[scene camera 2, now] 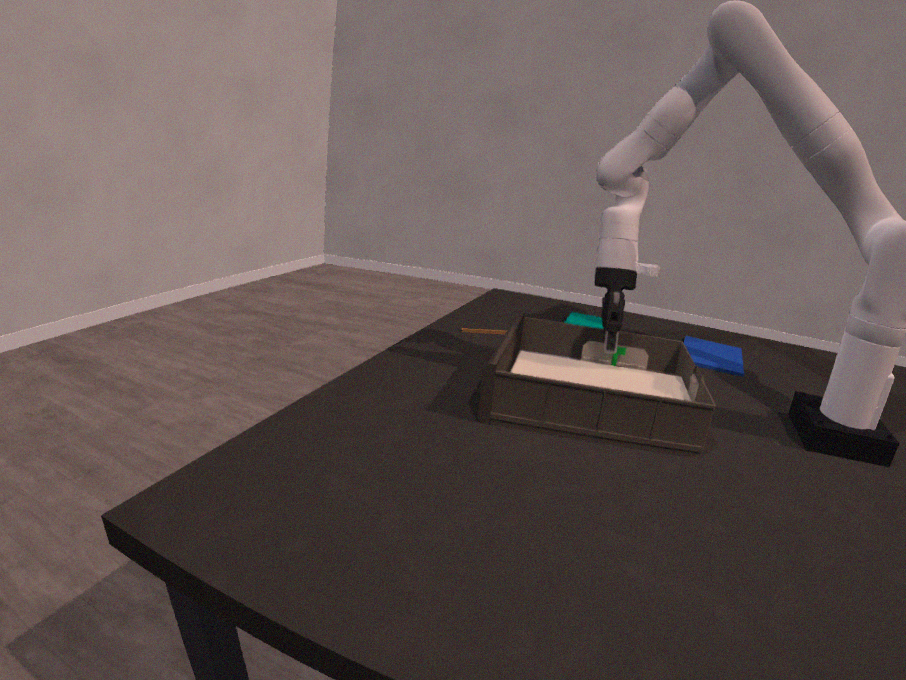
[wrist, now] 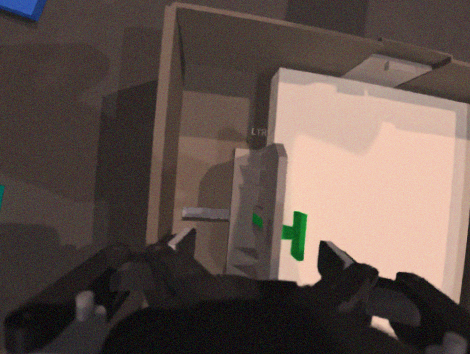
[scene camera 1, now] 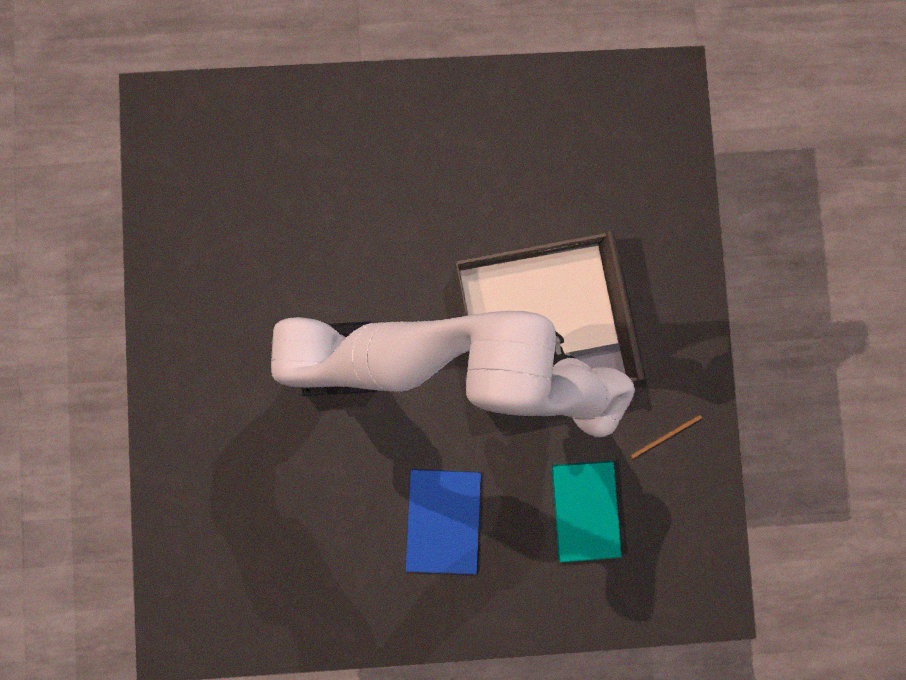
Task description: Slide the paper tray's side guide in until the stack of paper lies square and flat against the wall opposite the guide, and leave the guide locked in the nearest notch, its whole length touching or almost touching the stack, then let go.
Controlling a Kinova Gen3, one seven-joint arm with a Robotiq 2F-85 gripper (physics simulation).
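Frame: origin at the arm's base, x left, y back, z up, level; millimetres.
Where they show: gripper, fingertip midpoint: (scene camera 2: pixel 608 350) (wrist: pixel 255 248); arm's base at its link origin: (scene camera 2: pixel 845 416).
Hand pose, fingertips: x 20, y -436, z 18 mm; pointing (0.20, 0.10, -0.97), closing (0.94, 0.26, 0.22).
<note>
Things, the pixels of their top centre, and the offset from my fingertips. "pt": a spot on its surface instead.
- dark-walled paper tray at its top centre: (wrist: pixel 396 295) (scene camera 2: pixel 601 346) (scene camera 1: pixel 551 319) dx +86, dy +5, dz +32 mm
- paper at its top centre: (wrist: pixel 377 252) (scene camera 2: pixel 601 385) (scene camera 1: pixel 539 306) dx +117, dy +22, dz -22 mm
- grey side guide at its top centre: (wrist: pixel 292 237) (scene camera 2: pixel 617 345) dx +14, dy +17, dz +18 mm
- blue block at its top centre: (scene camera 1: pixel 443 521) (scene camera 2: pixel 712 353) dx -347, dy +187, dz -56 mm
- teal block at its top centre: (scene camera 1: pixel 587 511) (scene camera 2: pixel 591 325) dx -303, dy -112, dz -46 mm
- orange stick at its top centre: (scene camera 2: pixel 500 330) (scene camera 1: pixel 666 436) dx -135, dy -276, dz -57 mm
- pale slot strip at a spot on its surface: (wrist: pixel 205 214) pt dx -37, dy +1, dz -58 mm
The dark-walled paper tray (scene camera 1: pixel 627 314) (scene camera 2: pixel 570 409) (wrist: pixel 159 150) holds a cream stack of paper (scene camera 1: pixel 545 281) (scene camera 2: pixel 585 371) (wrist: pixel 370 190). The grey side guide (scene camera 2: pixel 636 358) (wrist: pixel 256 195) stands upright by the stack's near edge; whether they touch is unclear. Its green latch handle (scene camera 2: pixel 619 352) (wrist: pixel 299 236) projects over the paper. My gripper (scene camera 2: pixel 611 346) (wrist: pixel 255 248) is open, pointing down at the guide. In the wrist view one finger appears on the bare-floor side of the guide, the other on the paper side. The stack's contact with the opposite wall is hard to judge.
A blue block (scene camera 1: pixel 443 521) (scene camera 2: pixel 713 354) and a teal block (scene camera 1: pixel 586 512) (scene camera 2: pixel 583 320) lie outside the tray's guide end. An orange stick (scene camera 1: pixel 666 436) (scene camera 2: pixel 483 331) lies near the table edge. A pale slot strip (wrist: pixel 205 214) runs along the tray floor. The arm hides part of the tray from above.
</note>
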